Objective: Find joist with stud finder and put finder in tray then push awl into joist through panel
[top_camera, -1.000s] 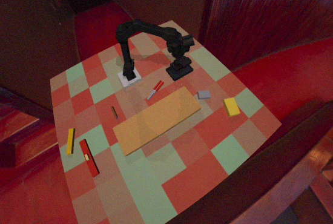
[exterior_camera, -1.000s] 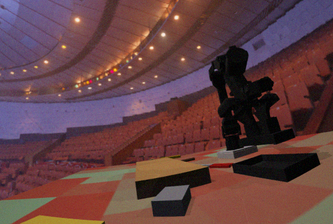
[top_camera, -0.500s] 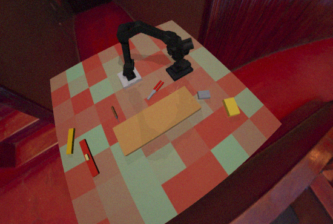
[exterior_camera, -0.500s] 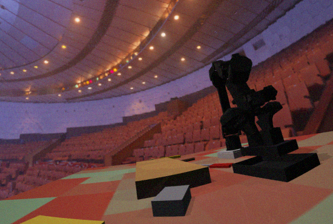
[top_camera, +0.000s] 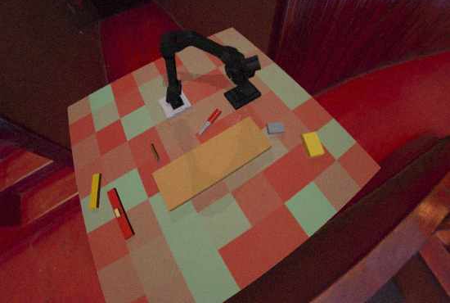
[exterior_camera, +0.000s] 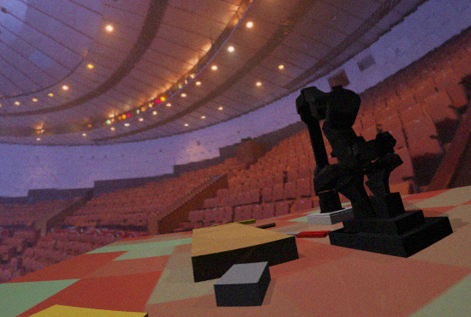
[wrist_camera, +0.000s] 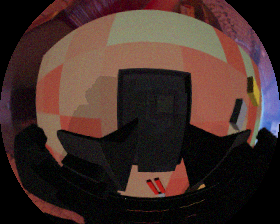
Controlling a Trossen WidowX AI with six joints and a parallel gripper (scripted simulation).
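Now: the black tray 30 mm below my gripper tip and 10 mm to the right of it. Also, from my gripper tip: grey block: 260 mm ahead, 30 mm below, 20 mm to the left; then yellow block: 420 mm ahead, 110 mm to the left, 30 mm below; then stud finder: 20 mm above, 10 mm to the left.
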